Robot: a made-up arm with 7 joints.
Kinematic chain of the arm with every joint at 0, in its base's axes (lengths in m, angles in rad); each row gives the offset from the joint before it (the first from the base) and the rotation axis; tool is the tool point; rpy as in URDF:
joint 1: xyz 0 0 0.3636 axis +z
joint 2: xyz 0 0 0 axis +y
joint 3: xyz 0 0 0.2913 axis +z
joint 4: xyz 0.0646 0 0 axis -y
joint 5: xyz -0.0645 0 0.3 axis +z
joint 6: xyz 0 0 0 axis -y
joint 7: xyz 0.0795 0 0 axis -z
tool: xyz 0 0 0 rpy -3.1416 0 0
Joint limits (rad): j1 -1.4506..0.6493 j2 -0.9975..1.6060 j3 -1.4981..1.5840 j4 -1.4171..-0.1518 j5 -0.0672..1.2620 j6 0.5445..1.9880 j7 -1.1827..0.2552
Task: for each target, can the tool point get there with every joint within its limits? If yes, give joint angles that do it. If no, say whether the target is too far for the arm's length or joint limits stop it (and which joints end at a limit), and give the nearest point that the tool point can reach.
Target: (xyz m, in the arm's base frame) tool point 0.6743 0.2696 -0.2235
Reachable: no: too far | nearest point 0.5011 0.2004 -0.0051 | short by 0.287 m
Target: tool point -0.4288 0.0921 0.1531
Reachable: no: joint limits stop it (at a limit: joint 1, joint 2, joint 3, joint 4, joint 6) | nearest point -0.5094 0.1127 0.5128 | short by 0.369 m
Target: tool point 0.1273 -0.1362 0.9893
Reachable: yes | joints -1.0718 0.0084 0.0598 -0.3772 0.6649 0.7459 -0.0111
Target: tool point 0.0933 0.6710 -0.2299
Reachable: no: too far | nearest point 0.1600 0.4648 0.0194 | short by 0.330 m
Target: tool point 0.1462 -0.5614 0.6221
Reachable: yes | joints -0.8616 0.6687 -0.8674 -0.9978 0.7882 1.1123 -0.1945
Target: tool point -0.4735 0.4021 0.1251
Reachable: no: joint limits stop it (at a limit: joint 2, joint 3, joint 4, joint 6) | nearest point -0.4047 0.3437 0.5129 | short by 0.398 m
